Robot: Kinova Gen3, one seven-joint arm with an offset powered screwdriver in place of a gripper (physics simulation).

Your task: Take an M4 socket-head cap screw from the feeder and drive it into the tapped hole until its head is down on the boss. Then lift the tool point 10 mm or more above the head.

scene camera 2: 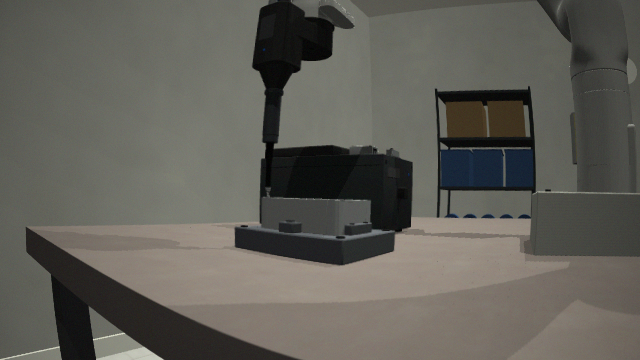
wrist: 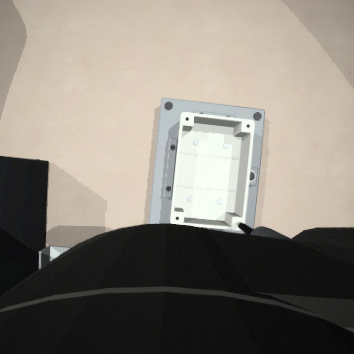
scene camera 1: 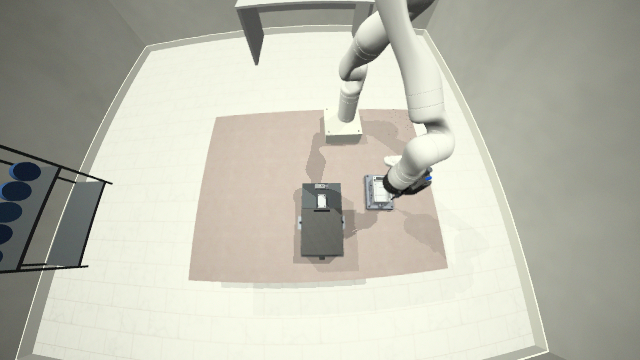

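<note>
A pale open box sits in a grey fixture. Dark holes show in three of its corner bosses in the wrist view. My screwdriver points down, with its bit over the fourth corner. A small light screw is at the bit's tip, upright, its lower end at the top edge of the box. How far it is in the hole cannot be told. The screw is too small to make out in the wrist view. The dark feeder stands beside the fixture.
The arm's pale base block stands on the table. A shelf rack with brown and blue boxes is in the background. My tool's black body covers the lower part of the wrist view.
</note>
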